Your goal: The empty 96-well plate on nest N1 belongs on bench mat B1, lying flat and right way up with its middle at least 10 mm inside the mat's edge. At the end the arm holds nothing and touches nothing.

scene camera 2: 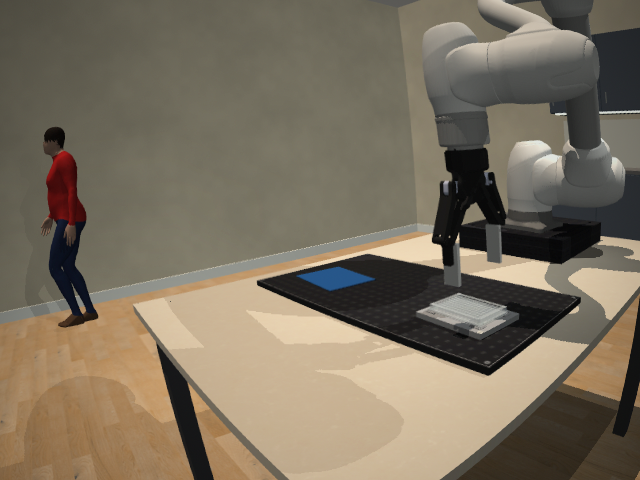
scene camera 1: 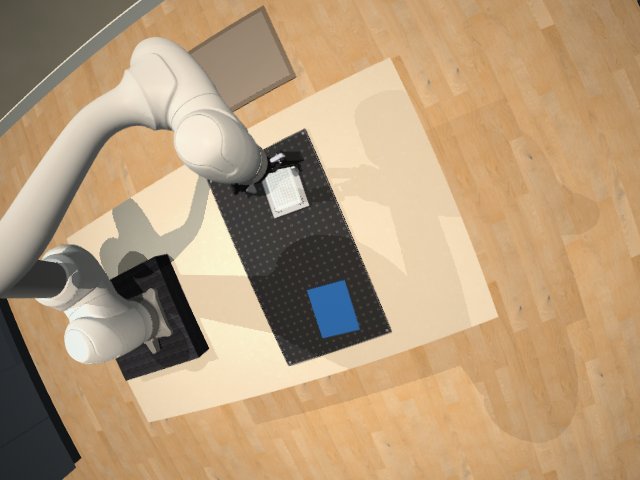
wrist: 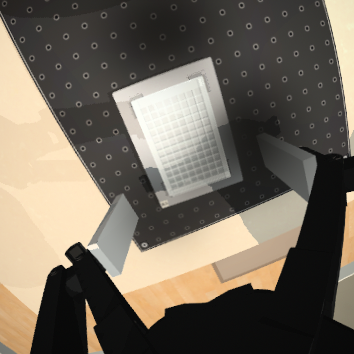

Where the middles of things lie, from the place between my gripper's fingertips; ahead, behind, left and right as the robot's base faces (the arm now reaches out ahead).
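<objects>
96-well plate [scene camera 2: 466, 309]: 70 mm below my hand, 20 mm to the right, 10 mm behind. Pale grey nest N1 [scene camera 2: 502, 322]: 90 mm below my hand, 20 mm to the right, 10 mm behind. Blue bench mat B1 [scene camera 1: 331, 303]: 90 mm below my hand, 440 mm to the right.
</objects>
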